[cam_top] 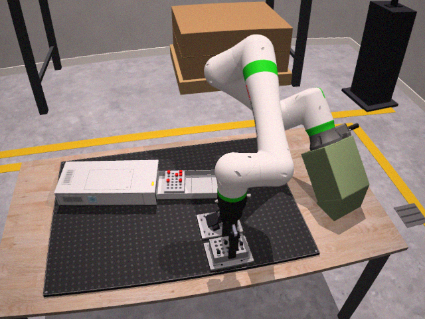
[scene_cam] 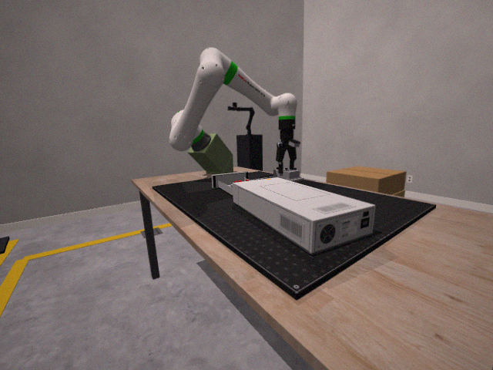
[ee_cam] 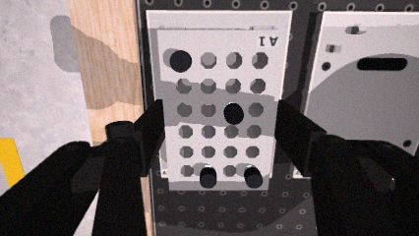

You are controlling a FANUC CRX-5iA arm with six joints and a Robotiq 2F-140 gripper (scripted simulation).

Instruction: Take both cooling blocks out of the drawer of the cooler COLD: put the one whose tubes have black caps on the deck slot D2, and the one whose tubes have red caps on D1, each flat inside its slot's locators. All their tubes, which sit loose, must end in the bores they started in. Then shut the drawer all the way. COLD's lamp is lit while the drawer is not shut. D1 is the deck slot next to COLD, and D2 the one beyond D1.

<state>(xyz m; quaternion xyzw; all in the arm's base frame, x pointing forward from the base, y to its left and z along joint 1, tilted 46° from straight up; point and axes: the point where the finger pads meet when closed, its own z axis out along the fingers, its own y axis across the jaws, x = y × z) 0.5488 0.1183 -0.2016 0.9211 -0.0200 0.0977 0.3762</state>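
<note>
Right now my hand is 60 mm above the deck slot D2. Also, from my hand: white cooler (430 mm to the right, 200 mm ahead, 30 mm below); then slot D1 (140 mm to the right, 60 mm below, 20 mm behind); then drawer (380 mm to the right, 30 mm below, 20 mm ahead).
</note>
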